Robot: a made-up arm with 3 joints.
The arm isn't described. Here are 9 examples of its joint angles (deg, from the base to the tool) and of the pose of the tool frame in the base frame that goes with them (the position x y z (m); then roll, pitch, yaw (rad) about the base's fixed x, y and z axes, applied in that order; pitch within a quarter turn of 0, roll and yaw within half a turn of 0).
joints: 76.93 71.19 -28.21
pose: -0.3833 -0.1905 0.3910 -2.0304 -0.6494 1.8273
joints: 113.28 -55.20 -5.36
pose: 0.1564 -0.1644 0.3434 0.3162 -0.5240 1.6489
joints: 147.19 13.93 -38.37
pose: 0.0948 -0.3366 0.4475 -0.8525 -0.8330 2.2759
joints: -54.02 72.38 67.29
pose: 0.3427 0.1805 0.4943 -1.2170 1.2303 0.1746
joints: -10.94 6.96 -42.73
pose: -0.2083 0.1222 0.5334 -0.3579 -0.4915 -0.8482
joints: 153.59 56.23 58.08
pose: -0.1548 -0.4059 0.4683 -1.7609 0.9128 -2.9894
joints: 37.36 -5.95 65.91
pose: -0.0393 -0.0478 0.6095 -0.8909 -0.1994 1.9127
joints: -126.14 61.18 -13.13
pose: 0.3617 -0.0995 0.4708 -1.8452 -0.0856 -1.7731
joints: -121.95 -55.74 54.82
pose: -0.1231 0.0418 0.4270 -0.2249 -0.6355 -1.3508
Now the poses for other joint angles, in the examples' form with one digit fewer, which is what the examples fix.
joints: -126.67 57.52 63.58
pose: 0.297 -0.295 0.476 -1.306 1.152 -1.208
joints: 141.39 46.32 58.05
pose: -0.194 -0.341 0.515 -1.569 0.762 -3.036
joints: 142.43 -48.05 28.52
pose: 0.146 -0.005 0.423 -0.295 -0.701 2.947
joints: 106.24 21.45 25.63
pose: -0.127 -0.227 0.572 -1.320 -0.133 2.531
